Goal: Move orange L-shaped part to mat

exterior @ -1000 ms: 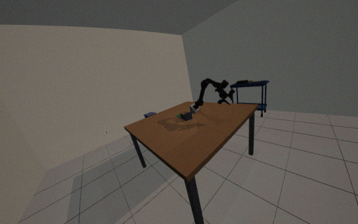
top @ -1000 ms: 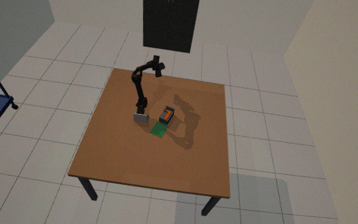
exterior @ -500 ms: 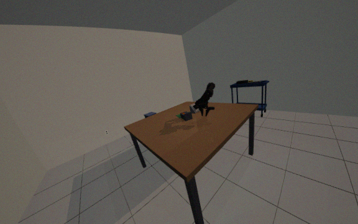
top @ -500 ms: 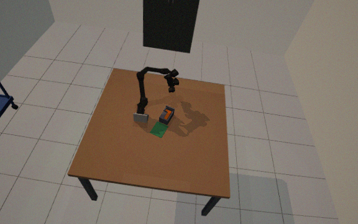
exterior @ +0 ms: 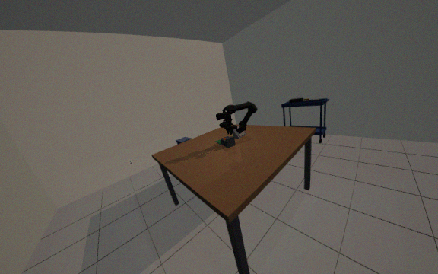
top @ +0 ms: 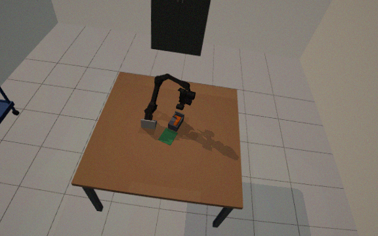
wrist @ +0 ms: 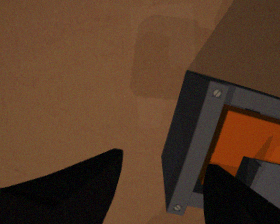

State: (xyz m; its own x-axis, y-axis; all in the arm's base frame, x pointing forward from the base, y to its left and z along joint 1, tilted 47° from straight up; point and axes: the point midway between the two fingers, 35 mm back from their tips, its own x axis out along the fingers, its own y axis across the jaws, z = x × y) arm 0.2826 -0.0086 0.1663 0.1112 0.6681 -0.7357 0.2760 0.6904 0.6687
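Right now the orange L-shaped part is 40 mm behind my gripper tip, 70 mm to the right of it and 80 mm below it. From my gripper tip the other things lie so: green mat 100 mm behind, 230 mm to the right, 140 mm below.
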